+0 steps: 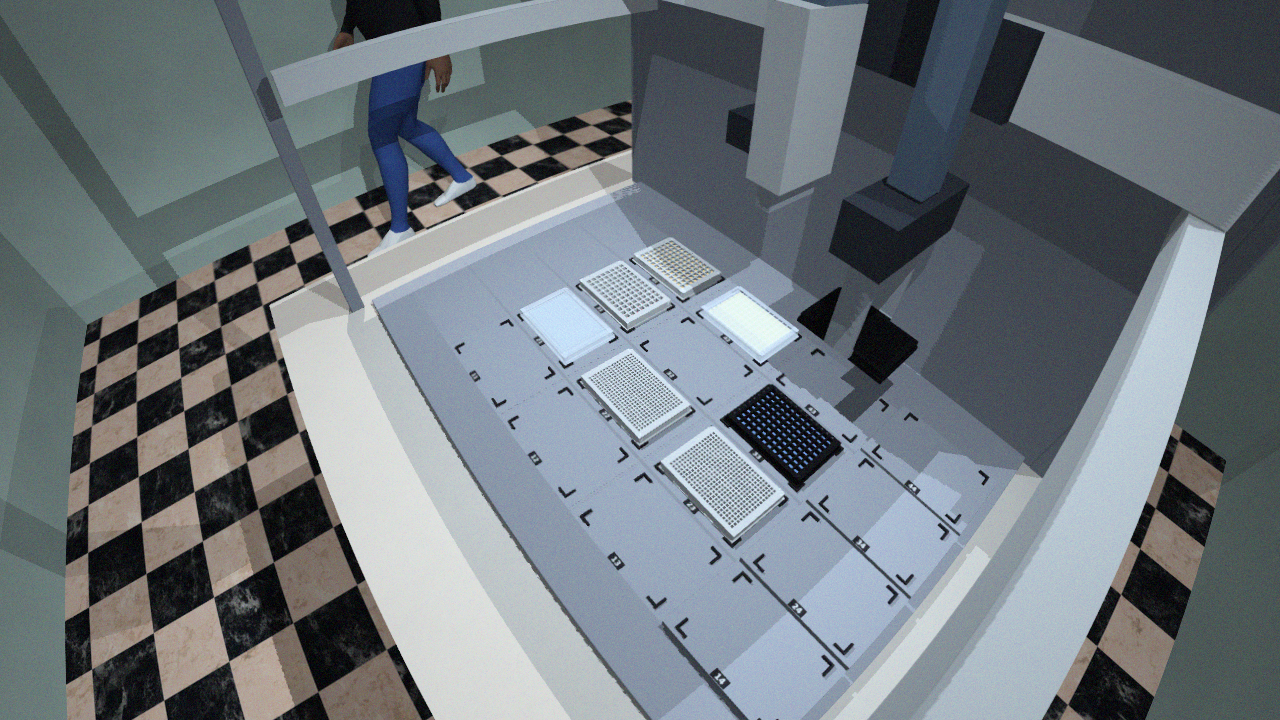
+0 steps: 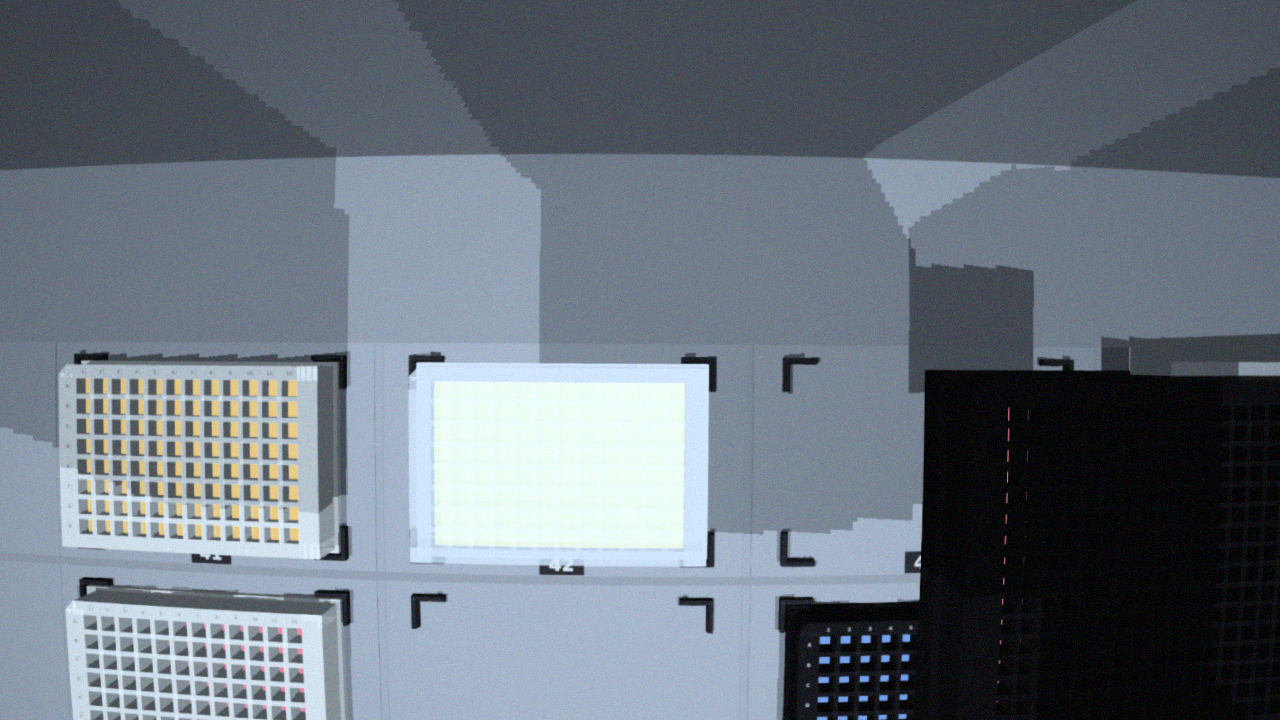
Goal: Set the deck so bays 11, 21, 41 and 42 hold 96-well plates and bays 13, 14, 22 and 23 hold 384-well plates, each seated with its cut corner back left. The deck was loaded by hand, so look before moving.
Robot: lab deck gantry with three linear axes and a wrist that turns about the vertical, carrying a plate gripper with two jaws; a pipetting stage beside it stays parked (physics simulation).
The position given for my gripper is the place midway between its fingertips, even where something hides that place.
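Image 1 shows my gripper (image 1: 858,331), a pale blue plate (image 1: 562,321) and a pale yellow plate (image 1: 754,327). The pale yellow plate (image 2: 509,463) is visible in image 2 as well, along with a white 96-well plate (image 2: 127,645) and another white 96-well plate (image 2: 206,457). The pale blue plate is out of frame in image 2.
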